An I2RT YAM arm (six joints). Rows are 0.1 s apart.
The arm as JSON. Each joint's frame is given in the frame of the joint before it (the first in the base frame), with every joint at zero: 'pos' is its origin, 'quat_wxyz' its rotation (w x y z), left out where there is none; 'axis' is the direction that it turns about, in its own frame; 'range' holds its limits. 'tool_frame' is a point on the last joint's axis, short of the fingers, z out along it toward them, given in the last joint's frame.
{
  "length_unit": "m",
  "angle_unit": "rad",
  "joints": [
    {
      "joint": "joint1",
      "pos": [
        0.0,
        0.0,
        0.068
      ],
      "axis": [
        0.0,
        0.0,
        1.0
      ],
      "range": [
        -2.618,
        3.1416
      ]
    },
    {
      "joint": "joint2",
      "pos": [
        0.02,
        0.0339,
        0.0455
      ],
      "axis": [
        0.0,
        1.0,
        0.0
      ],
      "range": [
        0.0,
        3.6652
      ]
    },
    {
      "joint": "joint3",
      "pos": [
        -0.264,
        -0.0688,
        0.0
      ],
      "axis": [
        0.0,
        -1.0,
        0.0
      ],
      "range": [
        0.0,
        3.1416
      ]
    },
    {
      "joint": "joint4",
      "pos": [
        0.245,
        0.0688,
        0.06
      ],
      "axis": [
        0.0,
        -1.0,
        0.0
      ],
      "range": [
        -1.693,
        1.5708
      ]
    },
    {
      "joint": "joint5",
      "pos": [
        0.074,
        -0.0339,
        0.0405
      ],
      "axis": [
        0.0,
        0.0,
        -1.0
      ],
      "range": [
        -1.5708,
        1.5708
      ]
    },
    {
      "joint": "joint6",
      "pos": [
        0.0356,
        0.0,
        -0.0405
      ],
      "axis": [
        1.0,
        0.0,
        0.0
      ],
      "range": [
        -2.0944,
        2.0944
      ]
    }
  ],
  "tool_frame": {
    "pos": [
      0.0,
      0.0,
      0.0
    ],
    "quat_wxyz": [
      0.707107,
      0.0,
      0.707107,
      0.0
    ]
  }
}
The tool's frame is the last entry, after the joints.
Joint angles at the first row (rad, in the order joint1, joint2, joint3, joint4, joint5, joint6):
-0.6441 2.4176 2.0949 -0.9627 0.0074 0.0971
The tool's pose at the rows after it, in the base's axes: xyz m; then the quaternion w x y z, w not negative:
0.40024, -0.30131, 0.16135, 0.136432, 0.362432, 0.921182, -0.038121
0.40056, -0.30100, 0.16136, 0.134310, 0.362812, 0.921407, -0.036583
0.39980, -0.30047, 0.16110, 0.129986, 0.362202, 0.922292, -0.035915
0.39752, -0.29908, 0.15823, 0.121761, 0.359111, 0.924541, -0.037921
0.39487, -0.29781, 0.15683, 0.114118, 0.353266, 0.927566, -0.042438
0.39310, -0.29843, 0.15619, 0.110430, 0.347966, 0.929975, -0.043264
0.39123, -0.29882, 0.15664, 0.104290, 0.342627, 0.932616, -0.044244
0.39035, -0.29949, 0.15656, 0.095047, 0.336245, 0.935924, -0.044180
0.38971, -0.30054, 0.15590, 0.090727, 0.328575, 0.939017, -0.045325
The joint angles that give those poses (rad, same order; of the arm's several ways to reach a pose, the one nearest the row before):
-0.6453 2.4237 2.1017 -0.9646 0.0006 0.1043
-0.6445 2.4268 2.1079 -0.9726 -0.0010 0.1059
-0.6445 2.4268 2.1079 -0.9814 -0.0002 0.1039
-0.6445 2.4222 2.0899 -0.9829 0.0071 0.0956
-0.6449 2.4146 2.0720 -0.9848 0.0181 0.0807
-0.6479 2.4130 2.0674 -0.9882 0.0196 0.0658
-0.6506 2.4123 2.0690 -1.0016 0.0231 0.0509
-0.6525 2.4203 2.0845 -1.0267 0.0265 0.0345
-0.6548 2.4252 2.0915 -1.0359 0.0292 0.0154

